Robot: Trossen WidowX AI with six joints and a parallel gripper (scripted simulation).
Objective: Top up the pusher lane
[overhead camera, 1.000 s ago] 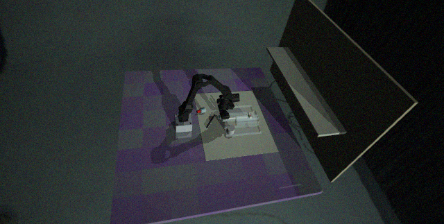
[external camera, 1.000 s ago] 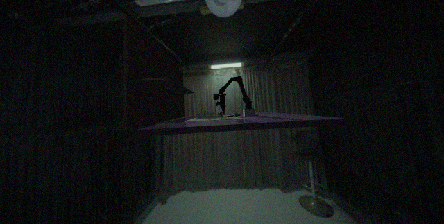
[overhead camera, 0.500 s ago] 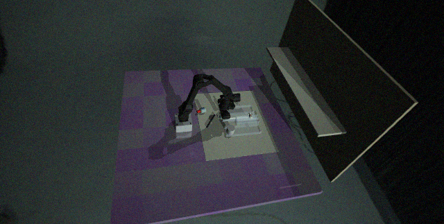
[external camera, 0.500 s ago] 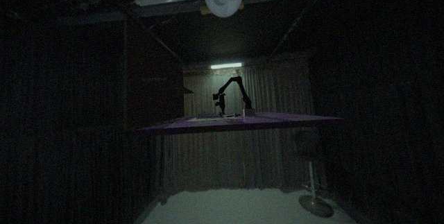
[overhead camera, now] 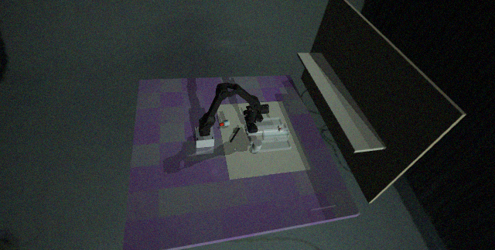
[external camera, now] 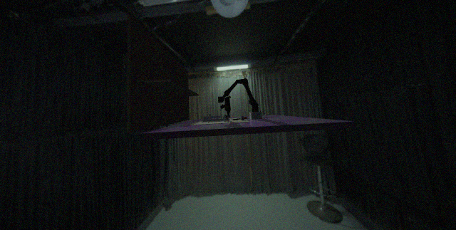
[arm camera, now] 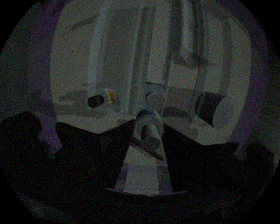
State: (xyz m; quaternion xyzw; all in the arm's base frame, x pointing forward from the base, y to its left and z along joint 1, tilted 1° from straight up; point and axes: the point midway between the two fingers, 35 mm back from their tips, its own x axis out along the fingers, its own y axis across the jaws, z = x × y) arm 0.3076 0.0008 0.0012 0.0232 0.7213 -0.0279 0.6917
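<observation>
Right now the cream mat is 8 cm ahead of my gripper tip, 5 cm below it and 2 cm to the right of it. The rest, counted from my gripper tip: shelf 53 cm ahead, 32 cm above, 5 cm to the right; then pale pusher-lane fixture 16 cm ahead, 4 cm to the right, 3 cm below; then black stick 9 cm behind, 4 cm below.
</observation>
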